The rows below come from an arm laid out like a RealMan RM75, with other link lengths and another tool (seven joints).
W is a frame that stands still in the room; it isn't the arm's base.
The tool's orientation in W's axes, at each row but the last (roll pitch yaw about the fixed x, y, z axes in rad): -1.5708 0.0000 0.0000; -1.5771 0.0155 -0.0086; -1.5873 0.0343 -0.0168; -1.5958 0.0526 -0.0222; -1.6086 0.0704 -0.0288; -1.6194 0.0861 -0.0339; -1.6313 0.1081 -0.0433; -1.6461 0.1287 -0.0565; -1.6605 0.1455 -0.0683; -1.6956 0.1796 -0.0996
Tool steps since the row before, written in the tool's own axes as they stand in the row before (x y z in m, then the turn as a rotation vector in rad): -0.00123 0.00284 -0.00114 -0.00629 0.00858 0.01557; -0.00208 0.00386 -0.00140 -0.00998 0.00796 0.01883; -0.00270 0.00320 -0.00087 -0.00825 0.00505 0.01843; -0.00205 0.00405 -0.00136 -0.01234 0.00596 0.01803; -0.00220 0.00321 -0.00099 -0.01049 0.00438 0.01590; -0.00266 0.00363 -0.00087 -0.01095 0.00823 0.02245; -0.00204 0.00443 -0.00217 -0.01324 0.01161 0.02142; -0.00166 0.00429 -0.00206 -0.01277 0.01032 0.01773; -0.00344 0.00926 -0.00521 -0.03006 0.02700 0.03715; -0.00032 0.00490 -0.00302 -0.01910 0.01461 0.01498
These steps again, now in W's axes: -0.00123 -0.00114 -0.00284 -0.00629 0.01557 -0.00858; -0.00215 -0.00141 -0.00382 -0.00994 0.01887 -0.00792; -0.00282 -0.00088 -0.00309 -0.00812 0.01848 -0.00507; -0.00229 -0.00141 -0.00390 -0.01226 0.01815 -0.00575; -0.00245 -0.00104 -0.00301 -0.01036 0.01603 -0.00423; -0.00299 -0.00094 -0.00334 -0.01096 0.02241 -0.00833; -0.00259 -0.00232 -0.00405 -0.01364 0.02129 -0.01138; -0.00231 -0.00225 -0.00388 -0.01318 0.01768 -0.00989; -0.00507 -0.00569 -0.00816 -0.03168 0.03683 -0.02554; -0.00147 -0.00348 -0.00436 -0.02031 0.01514 -0.01269
